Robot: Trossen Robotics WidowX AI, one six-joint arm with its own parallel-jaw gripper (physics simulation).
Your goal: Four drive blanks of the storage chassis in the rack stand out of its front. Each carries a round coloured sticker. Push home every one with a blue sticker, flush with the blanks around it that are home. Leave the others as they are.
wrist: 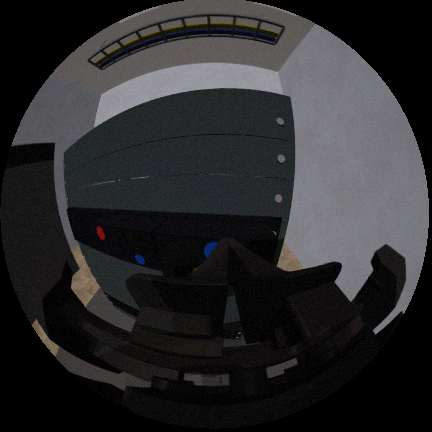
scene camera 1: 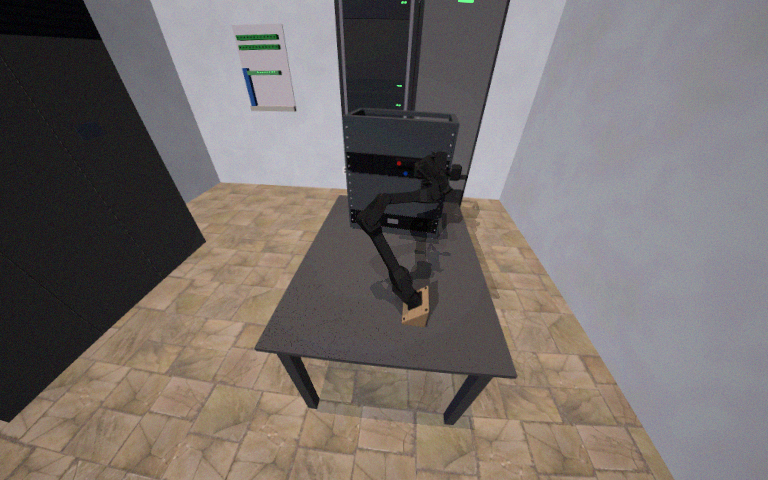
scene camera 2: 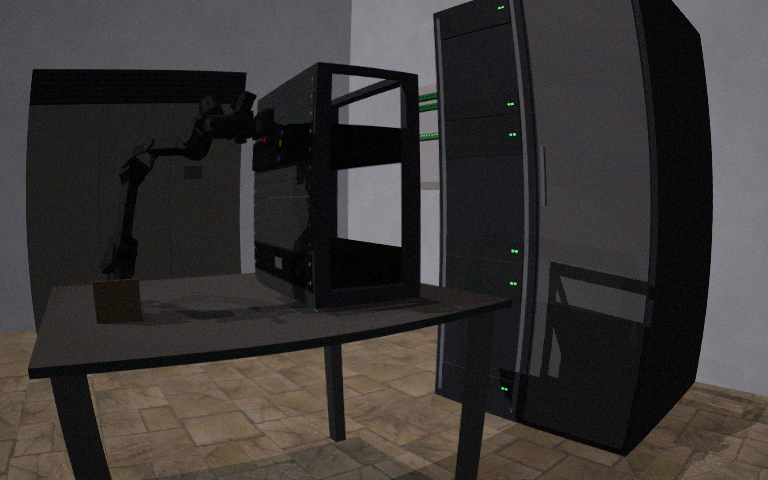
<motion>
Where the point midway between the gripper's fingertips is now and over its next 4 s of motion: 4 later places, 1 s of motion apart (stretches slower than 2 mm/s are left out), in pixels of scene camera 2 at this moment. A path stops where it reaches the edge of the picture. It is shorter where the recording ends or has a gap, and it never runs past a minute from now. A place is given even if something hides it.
My gripper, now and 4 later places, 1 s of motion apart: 283, 127; 288, 127; 292, 127; 296, 127; 276, 125
</motion>
